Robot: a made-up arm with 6 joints.
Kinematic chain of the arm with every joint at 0, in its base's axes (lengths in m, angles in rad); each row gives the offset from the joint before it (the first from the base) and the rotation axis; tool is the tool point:
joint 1: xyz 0 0 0.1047 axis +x
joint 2: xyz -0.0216 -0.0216 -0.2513 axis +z
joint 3: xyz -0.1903 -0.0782 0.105 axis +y
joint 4: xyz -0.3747 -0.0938 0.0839 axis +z
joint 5: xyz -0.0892 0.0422 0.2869 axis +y
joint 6: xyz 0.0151 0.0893 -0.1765 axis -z
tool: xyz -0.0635 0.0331 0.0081
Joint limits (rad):
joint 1: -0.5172..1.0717
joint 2: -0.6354..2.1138
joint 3: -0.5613..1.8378
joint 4: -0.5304..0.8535
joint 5: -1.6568..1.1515
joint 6: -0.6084..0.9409
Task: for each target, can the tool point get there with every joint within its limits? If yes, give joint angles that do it. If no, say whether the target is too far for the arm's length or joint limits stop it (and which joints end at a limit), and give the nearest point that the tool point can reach.
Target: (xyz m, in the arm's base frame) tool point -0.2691 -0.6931 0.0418
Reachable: yes | joints 0.8178 0.8736 0.6456 0.3640 0.6814 -0.4202
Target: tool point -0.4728 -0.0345 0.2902
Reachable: yes | joints -0.1197 0.0499 0.2274 0.0040 -1.1736 -0.0772
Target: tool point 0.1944 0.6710 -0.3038
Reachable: no: joint limits stop it (at a limit: joint 1, joint 3, joint 5, joint 6) | nearest point 0.0534 0.2845 0.0816 | short by 0.564 m
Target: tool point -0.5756 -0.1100 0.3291
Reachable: yes | joints -0.3448 0.2912 0.2539 0.2752 -0.4851 0.5990
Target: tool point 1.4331 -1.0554 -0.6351
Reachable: no: too far | nearest point 0.6876 -0.5963 -0.3133 | short by 0.933 m
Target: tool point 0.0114 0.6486 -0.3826
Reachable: no: joint limits stop it (at a limit: joint 1, joint 3, joint 5, joint 6) | nearest point -0.0106 0.2520 0.0367 | short by 0.578 m
